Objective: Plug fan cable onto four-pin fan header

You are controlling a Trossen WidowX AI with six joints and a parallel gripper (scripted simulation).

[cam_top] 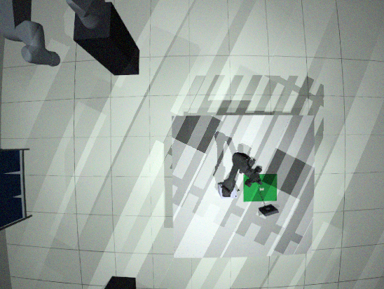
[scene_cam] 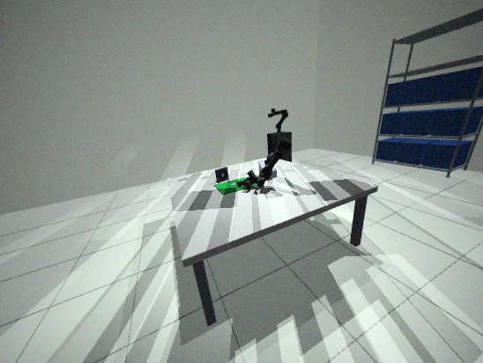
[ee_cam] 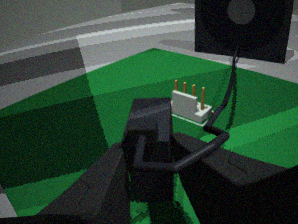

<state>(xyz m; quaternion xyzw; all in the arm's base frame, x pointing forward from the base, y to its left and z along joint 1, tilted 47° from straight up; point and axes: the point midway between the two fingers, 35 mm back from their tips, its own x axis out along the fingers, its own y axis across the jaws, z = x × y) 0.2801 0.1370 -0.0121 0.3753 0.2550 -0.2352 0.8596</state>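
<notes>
Now: gripper tip 10 mm to the left of the dark plug and 10 mm above it. The rest, counted from my gripper tip: fan header (30 mm ahead, 70 mm to the right, 30 mm below); green board (20 mm ahead, 60 mm to the right, 50 mm below); black fan (70 mm ahead, 230 mm to the right, 30 mm above).
</notes>
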